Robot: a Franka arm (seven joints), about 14 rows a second.
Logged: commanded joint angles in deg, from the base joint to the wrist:
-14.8 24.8 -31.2 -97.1 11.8 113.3 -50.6
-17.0 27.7 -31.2 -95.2 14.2 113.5 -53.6
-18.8 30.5 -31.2 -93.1 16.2 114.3 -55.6
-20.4 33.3 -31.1 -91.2 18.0 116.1 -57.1
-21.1 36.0 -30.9 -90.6 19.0 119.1 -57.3
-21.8 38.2 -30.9 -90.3 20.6 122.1 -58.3
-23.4 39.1 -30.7 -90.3 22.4 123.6 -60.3
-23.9 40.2 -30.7 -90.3 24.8 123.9 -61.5
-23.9 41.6 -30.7 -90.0 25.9 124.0 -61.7
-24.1 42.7 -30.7 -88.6 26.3 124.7 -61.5
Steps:
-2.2 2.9 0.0 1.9 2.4 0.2 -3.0
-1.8 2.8 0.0 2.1 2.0 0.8 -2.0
-1.6 2.8 0.1 1.9 1.8 1.8 -1.5
-0.7 2.7 0.2 0.6 1.0 3.0 -0.2
-0.7 2.2 0.0 0.3 1.6 3.0 -1.0
-1.6 0.9 0.2 0.0 1.8 1.5 -2.0
-0.5 1.1 0.0 0.0 2.4 0.3 -1.2
0.0 1.4 0.0 0.3 1.1 0.1 -0.2
-0.2 1.1 0.0 1.4 0.4 0.7 0.2

